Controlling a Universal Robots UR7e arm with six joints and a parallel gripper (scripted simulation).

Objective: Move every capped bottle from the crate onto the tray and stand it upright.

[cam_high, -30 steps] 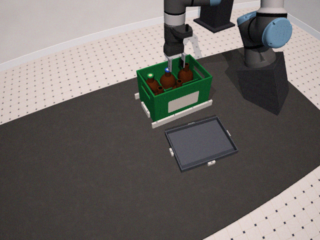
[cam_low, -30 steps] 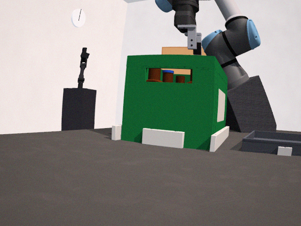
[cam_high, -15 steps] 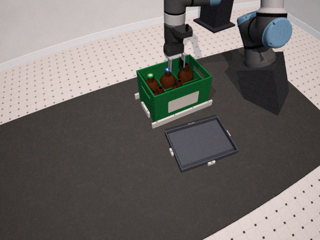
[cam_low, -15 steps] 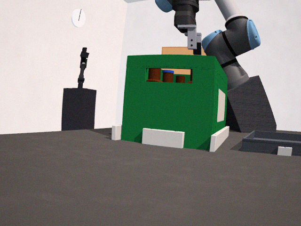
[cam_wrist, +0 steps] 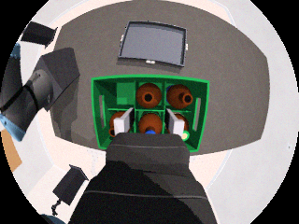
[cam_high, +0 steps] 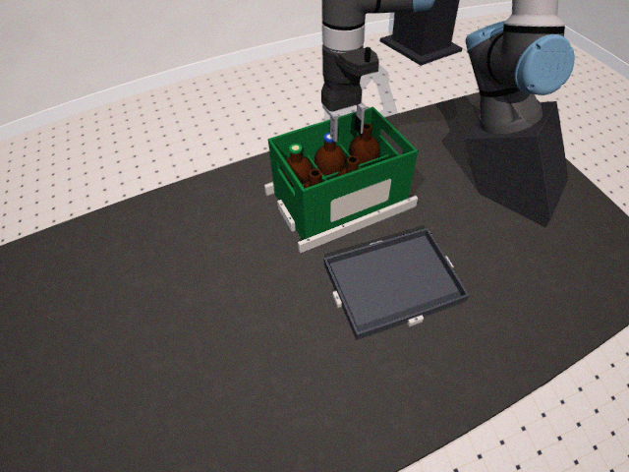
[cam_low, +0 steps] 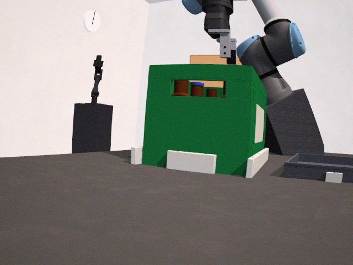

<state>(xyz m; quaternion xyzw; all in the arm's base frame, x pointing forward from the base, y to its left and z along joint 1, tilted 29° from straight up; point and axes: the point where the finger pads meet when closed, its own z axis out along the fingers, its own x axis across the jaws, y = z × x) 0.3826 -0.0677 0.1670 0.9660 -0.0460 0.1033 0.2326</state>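
Now: the blue-capped bottle 15 cm below my hand, 7 cm to the right of it and 1 cm behind it. From my hand the other things lie so: crate (15 cm below, 2 cm to the right); then grey tray (24 cm to the left, 22 cm below, 4 cm ahead); then open bottle (15 cm below, 10 cm behind, 5 cm to the right).
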